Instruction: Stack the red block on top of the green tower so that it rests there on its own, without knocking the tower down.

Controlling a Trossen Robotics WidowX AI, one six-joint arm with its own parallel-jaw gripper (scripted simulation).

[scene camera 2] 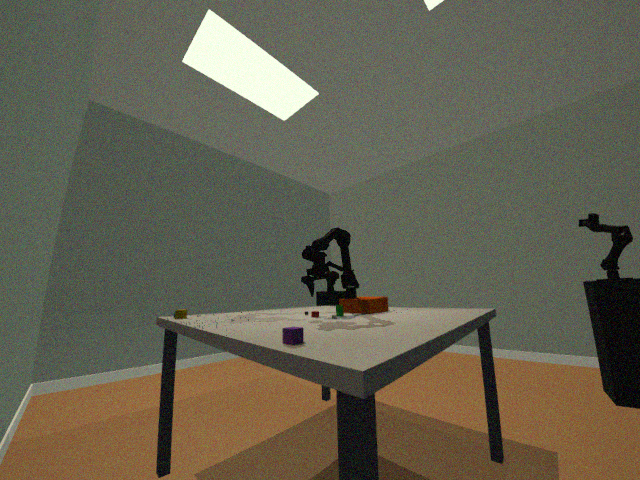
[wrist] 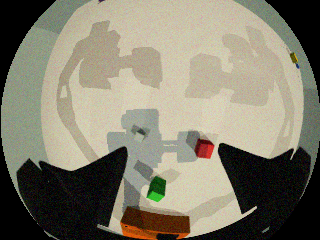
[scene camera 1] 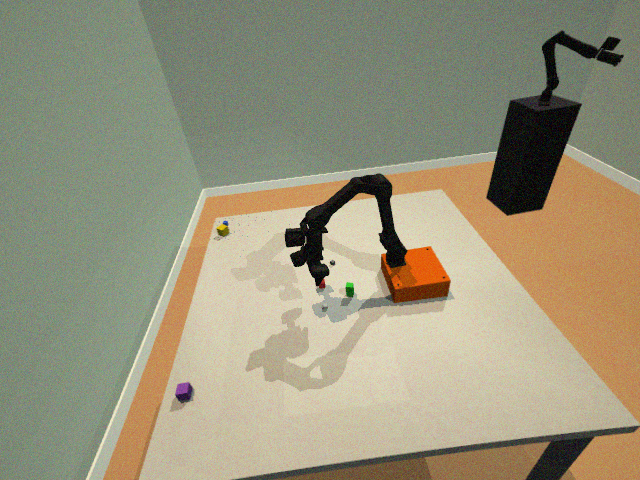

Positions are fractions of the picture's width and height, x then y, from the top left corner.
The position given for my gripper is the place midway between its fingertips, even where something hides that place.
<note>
My gripper (scene camera 1: 0.49, 0.58) is open and holds nothing.
My gripper is seen too in the wrist view (wrist: 0.55, 0.63).
</note>
